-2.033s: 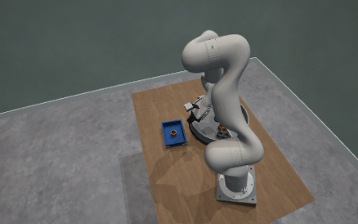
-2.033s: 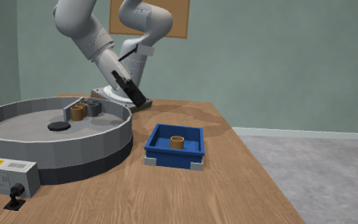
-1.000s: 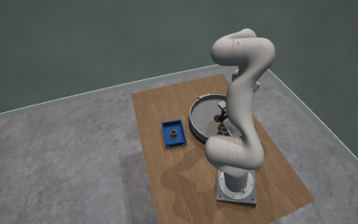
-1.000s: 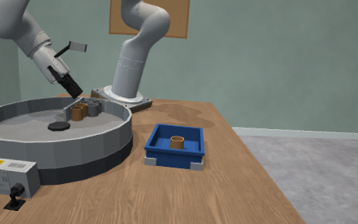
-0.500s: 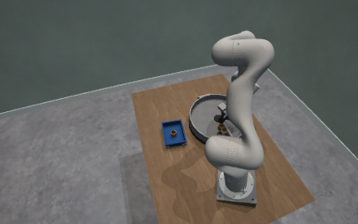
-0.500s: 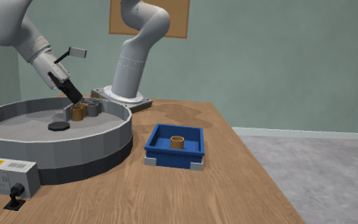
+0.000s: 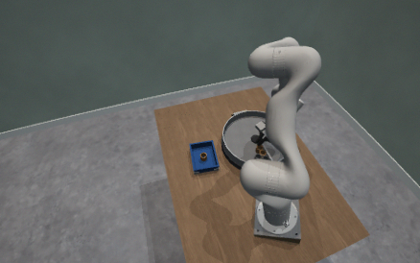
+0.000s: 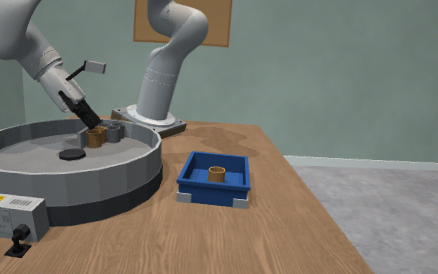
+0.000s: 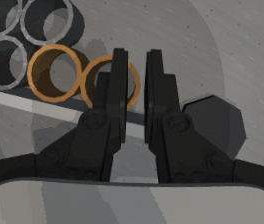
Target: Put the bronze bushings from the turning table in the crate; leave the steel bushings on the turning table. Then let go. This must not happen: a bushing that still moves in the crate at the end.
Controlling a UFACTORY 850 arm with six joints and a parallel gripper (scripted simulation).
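Now: the blue crate 31 cm to the left of my hand, 11 cm ahead of it and 10 cm below it. Also, from my hand: turning table 7 cm below, 6 cm ahead, 3 cm to the right.
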